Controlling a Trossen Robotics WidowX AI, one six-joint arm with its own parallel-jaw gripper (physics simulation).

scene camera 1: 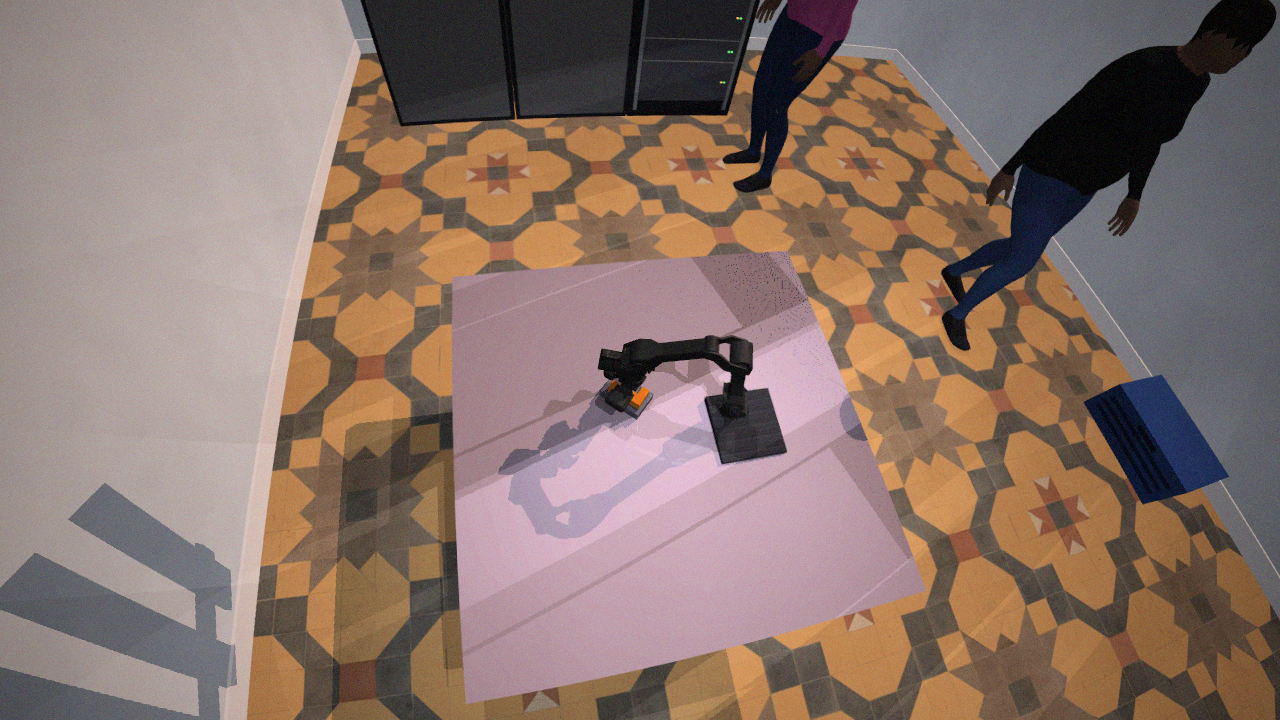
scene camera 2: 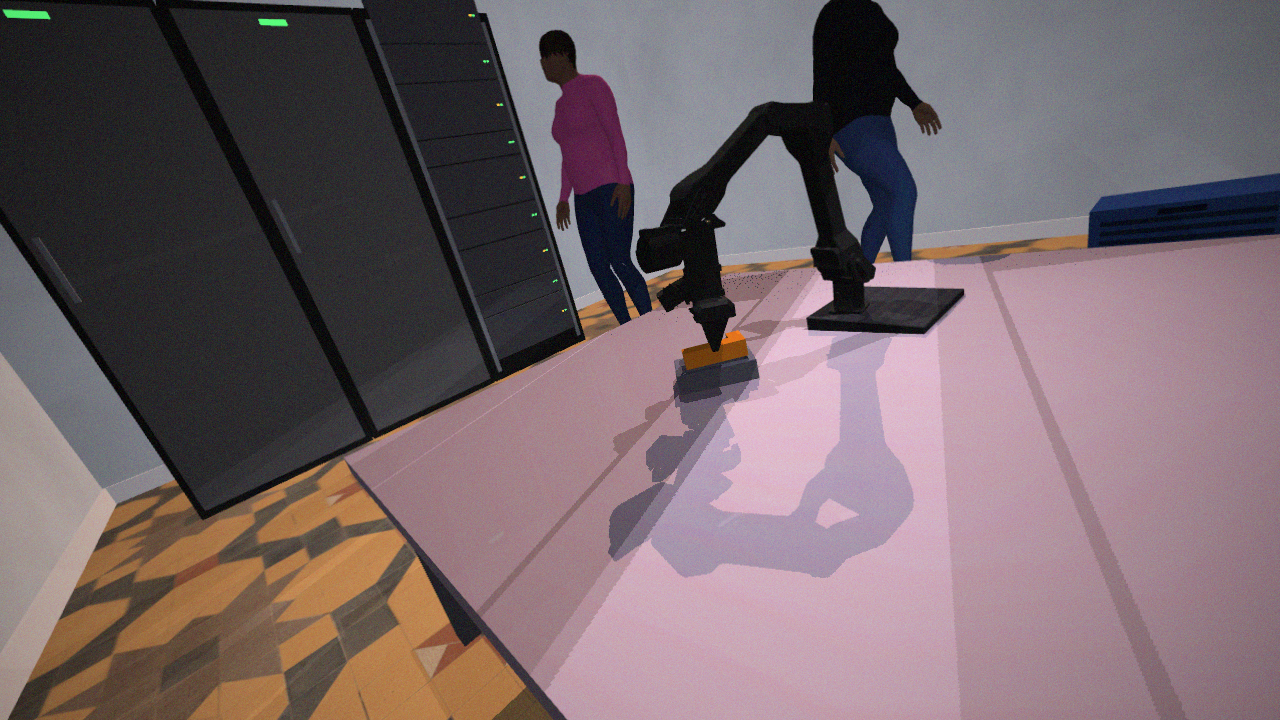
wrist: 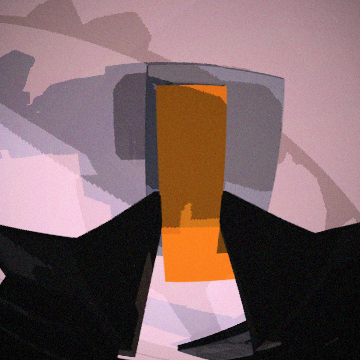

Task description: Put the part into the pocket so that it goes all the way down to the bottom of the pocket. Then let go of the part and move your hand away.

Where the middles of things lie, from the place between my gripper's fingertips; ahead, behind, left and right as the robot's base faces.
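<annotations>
Orange L-shaped block (scene camera 2: 734,346): 1 cm below my hand and 1 cm behind it. Grey pocket block (wrist: 254,101): my hand is 4 cm above it, 1 cm past it and 1 cm to the left of it.
</annotations>
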